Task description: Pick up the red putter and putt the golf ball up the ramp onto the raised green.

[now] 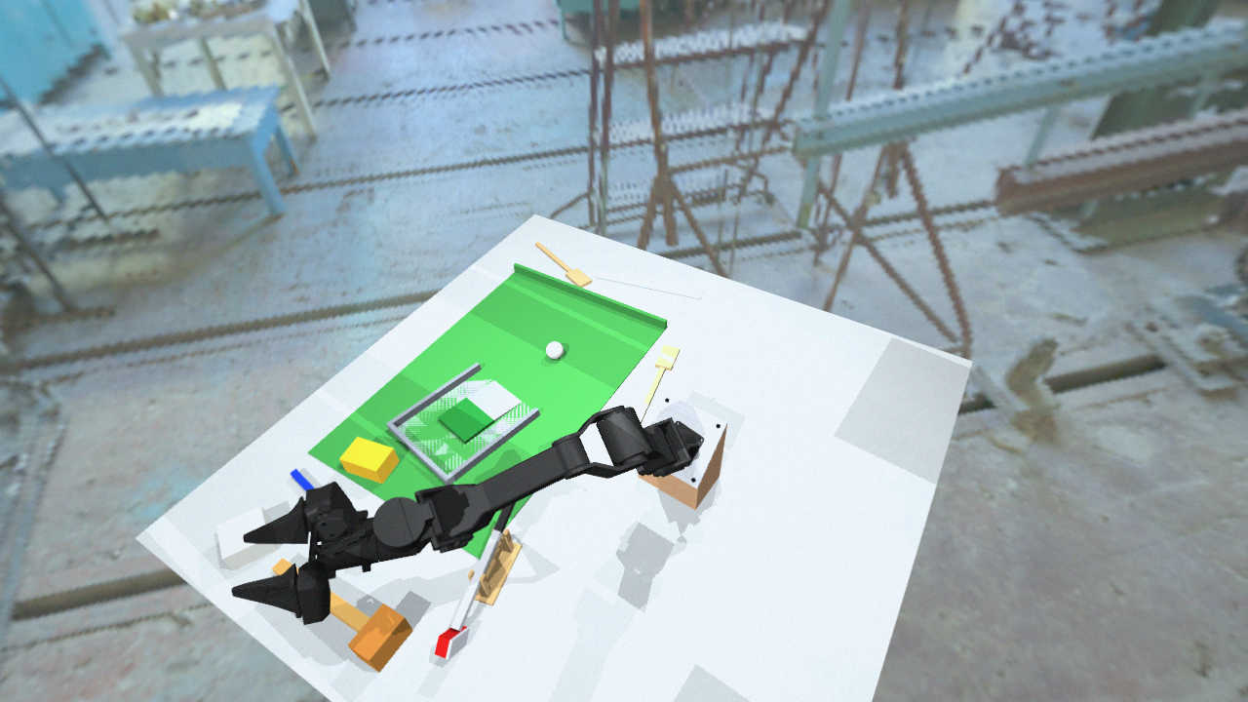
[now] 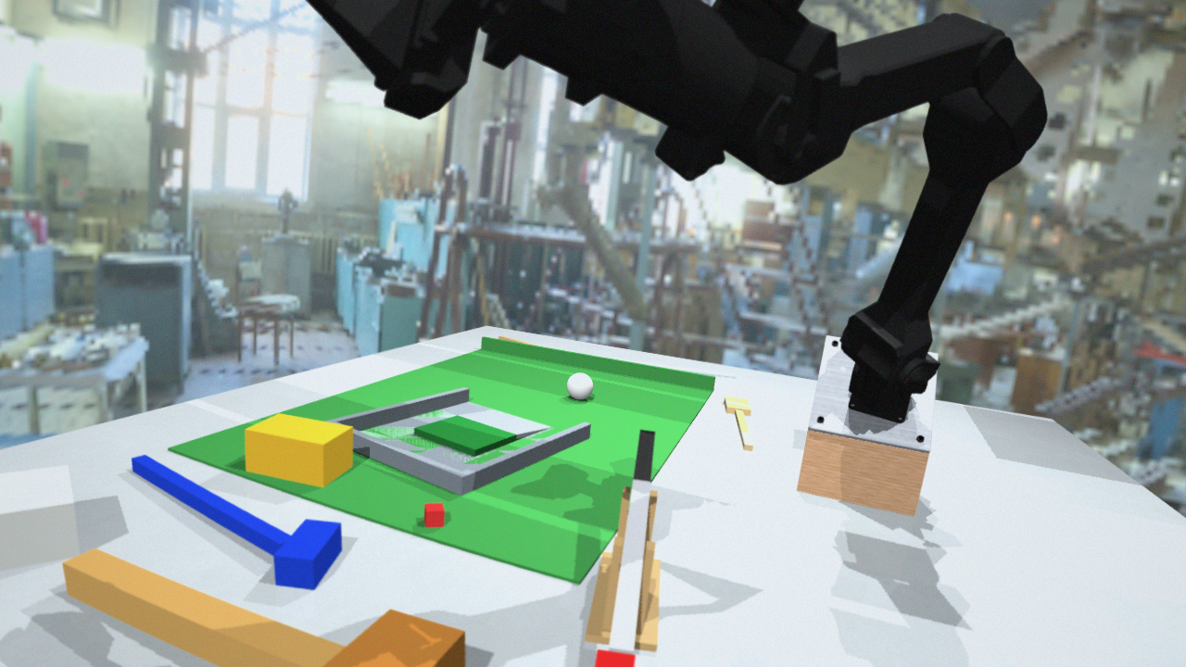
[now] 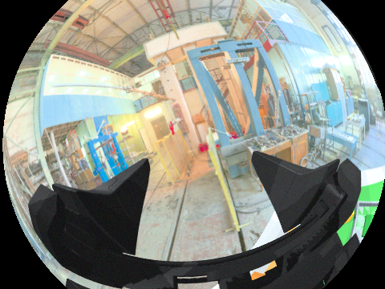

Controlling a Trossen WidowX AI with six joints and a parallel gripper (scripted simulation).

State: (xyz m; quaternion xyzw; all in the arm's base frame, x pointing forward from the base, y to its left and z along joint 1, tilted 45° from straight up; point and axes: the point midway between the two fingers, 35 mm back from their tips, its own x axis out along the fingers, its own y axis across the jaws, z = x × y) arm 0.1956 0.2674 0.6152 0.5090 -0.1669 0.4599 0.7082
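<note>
The wooden stand is 50 mm behind my gripper tip, 280 mm to the right of it and 360 mm below it. The rest, counted from my gripper tip: small red cube: 140 mm ahead, 280 mm to the right, 390 mm below; blue putter: 280 mm ahead, 160 mm to the right, 380 mm below; red putter: 60 mm behind, 250 mm to the right, 340 mm below.
</note>
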